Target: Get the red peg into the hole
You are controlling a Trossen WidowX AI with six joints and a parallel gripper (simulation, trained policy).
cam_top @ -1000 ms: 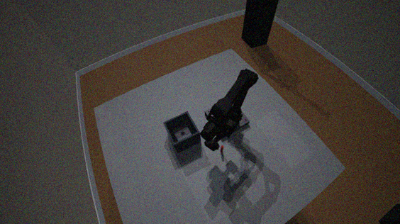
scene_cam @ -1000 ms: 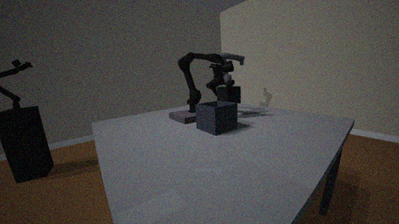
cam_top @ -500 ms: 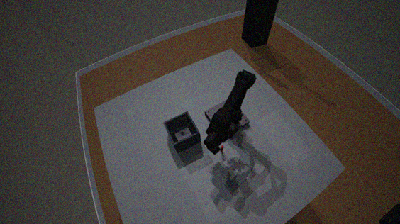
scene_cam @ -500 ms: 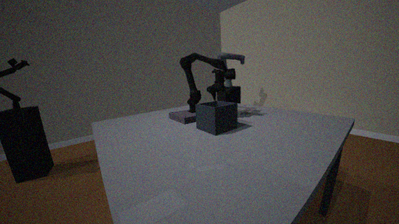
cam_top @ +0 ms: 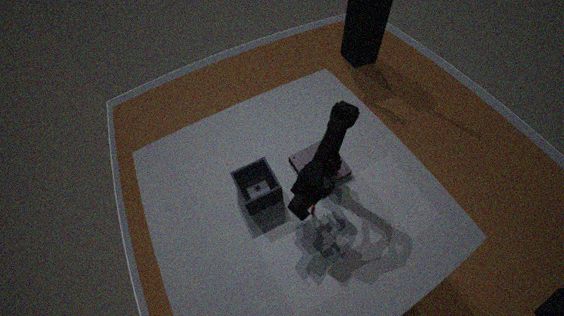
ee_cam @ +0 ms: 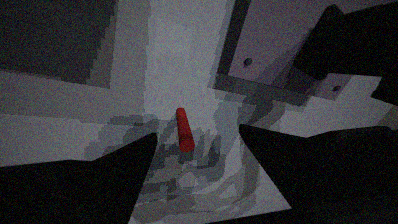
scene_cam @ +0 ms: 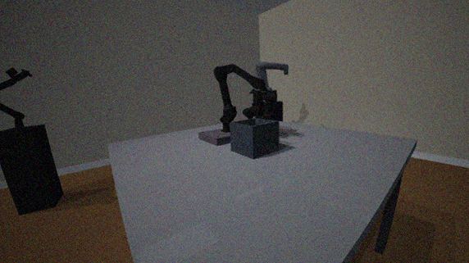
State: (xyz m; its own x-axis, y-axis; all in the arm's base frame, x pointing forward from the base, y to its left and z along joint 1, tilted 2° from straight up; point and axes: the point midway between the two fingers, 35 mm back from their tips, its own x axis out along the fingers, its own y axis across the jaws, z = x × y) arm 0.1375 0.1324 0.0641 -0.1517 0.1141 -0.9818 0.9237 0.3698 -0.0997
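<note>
Now: the red peg 2 cm below my gripper tip, 1 cm to the left of it and 1 cm ahead of it. Round my gripper tip: pale plate (19 cm ahead, 17 cm to the right, 2 cm below).
</note>
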